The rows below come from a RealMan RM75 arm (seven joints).
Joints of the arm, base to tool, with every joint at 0 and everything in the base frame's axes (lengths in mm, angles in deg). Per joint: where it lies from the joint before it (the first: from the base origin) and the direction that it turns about. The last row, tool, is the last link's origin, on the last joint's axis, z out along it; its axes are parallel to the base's.
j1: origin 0 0 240.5 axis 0 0 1
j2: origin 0 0 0 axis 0 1 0
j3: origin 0 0 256 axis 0 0 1
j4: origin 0 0 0 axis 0 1 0
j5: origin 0 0 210 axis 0 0 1
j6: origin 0 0 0 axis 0 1 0
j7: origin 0 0 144 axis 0 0 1
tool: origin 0 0 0
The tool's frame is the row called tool.
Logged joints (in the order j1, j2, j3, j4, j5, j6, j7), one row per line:
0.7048 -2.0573 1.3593 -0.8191 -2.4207 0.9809 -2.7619
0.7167 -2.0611 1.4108 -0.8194 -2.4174 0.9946 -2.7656
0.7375 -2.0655 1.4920 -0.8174 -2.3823 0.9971 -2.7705
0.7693 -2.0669 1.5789 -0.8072 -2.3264 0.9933 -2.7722
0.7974 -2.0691 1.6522 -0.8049 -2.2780 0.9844 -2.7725
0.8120 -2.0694 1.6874 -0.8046 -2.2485 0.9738 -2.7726
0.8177 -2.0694 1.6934 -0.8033 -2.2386 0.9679 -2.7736
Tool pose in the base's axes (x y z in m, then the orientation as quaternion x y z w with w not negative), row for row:
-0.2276 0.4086 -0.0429 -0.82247 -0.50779 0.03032 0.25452
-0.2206 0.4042 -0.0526 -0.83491 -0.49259 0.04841 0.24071
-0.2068 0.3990 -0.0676 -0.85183 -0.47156 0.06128 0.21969
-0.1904 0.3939 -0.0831 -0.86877 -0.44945 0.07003 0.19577
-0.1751 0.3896 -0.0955 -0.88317 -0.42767 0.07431 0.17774
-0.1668 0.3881 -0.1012 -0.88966 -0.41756 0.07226 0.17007
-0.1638 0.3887 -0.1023 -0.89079 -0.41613 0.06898 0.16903
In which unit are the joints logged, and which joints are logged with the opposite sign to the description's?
The joints are logged in radians. Opposite sign: j1, j4, j5.
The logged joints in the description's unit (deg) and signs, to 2 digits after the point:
-40.38 -117.87 77.88 46.93 138.70 56.20 -158.25
-41.06 -118.09 80.83 46.95 138.51 56.99 -158.46
-42.26 -118.34 85.49 46.83 136.50 57.13 -158.74
-44.08 -118.42 90.46 46.25 133.29 56.91 -158.84
-45.69 -118.55 94.66 46.12 130.52 56.40 -158.85
-46.52 -118.57 96.68 46.10 128.83 55.79 -158.86
-46.85 -118.57 97.02 46.03 128.26 55.46 -158.92

